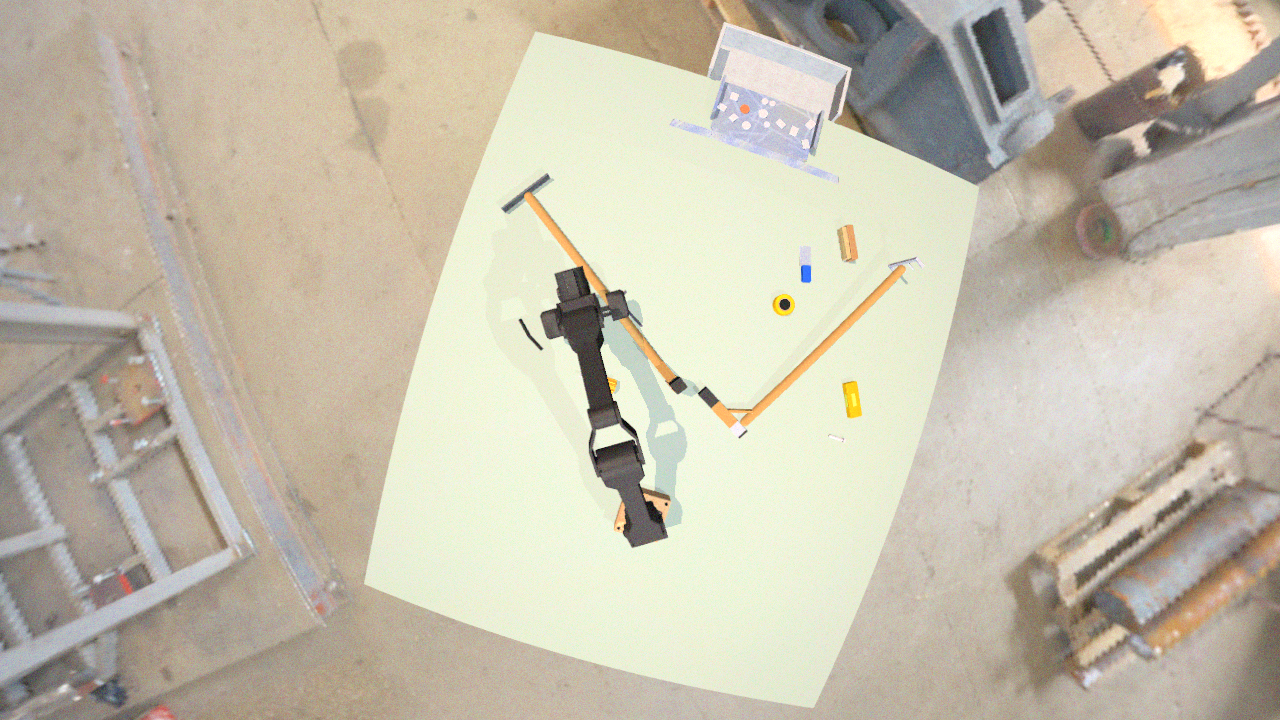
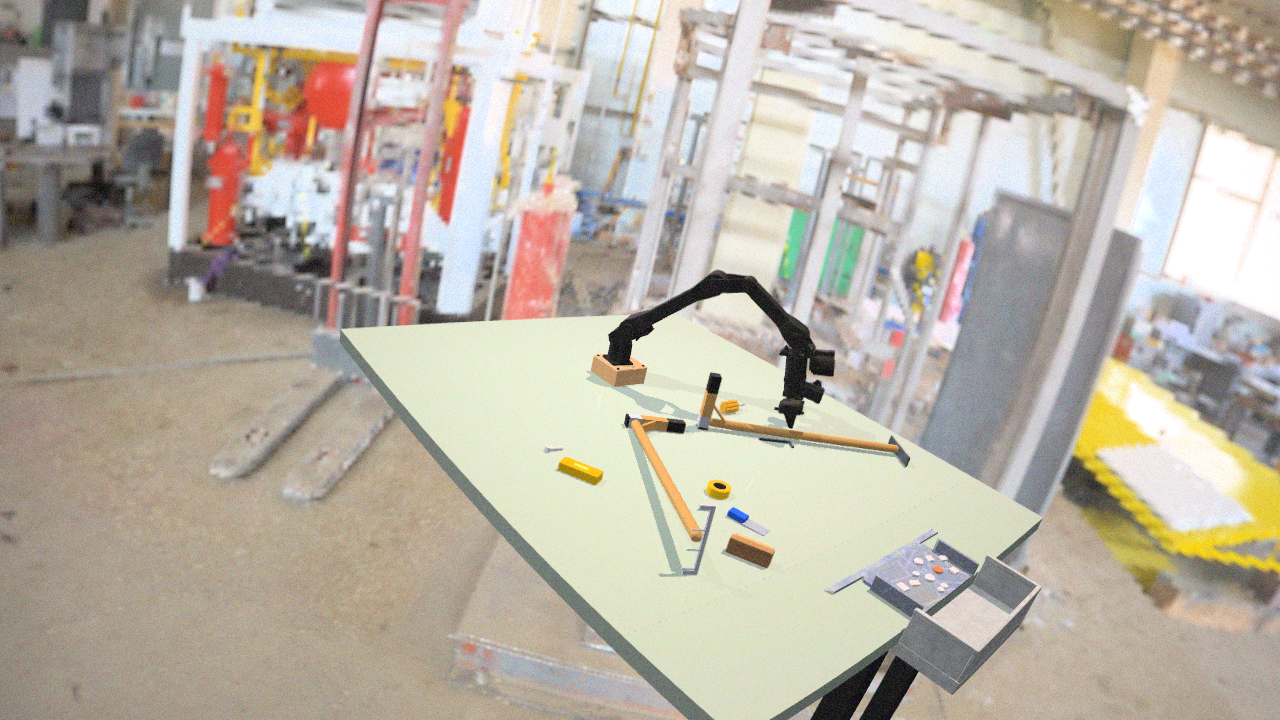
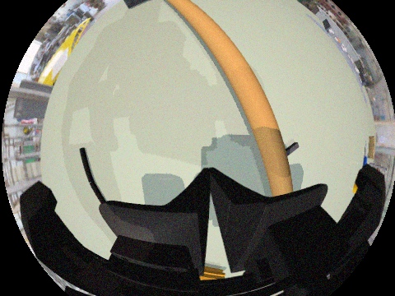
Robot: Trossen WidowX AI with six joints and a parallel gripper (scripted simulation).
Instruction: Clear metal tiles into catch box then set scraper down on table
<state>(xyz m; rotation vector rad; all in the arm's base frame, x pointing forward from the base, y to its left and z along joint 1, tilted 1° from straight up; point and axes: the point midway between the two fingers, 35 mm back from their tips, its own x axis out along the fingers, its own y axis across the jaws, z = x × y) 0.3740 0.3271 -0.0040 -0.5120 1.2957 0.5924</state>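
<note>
Now: the long scraper 6 cm ahead of my gripper tip and 5 cm above it. The rest, counted from my gripper tip: black bent piece (11 cm behind, 10 cm to the left, 1 cm below); yellow tape roll (22 cm ahead, 42 cm to the right); yellow-handled screwdriver (14 cm behind, 10 cm to the right).
</note>
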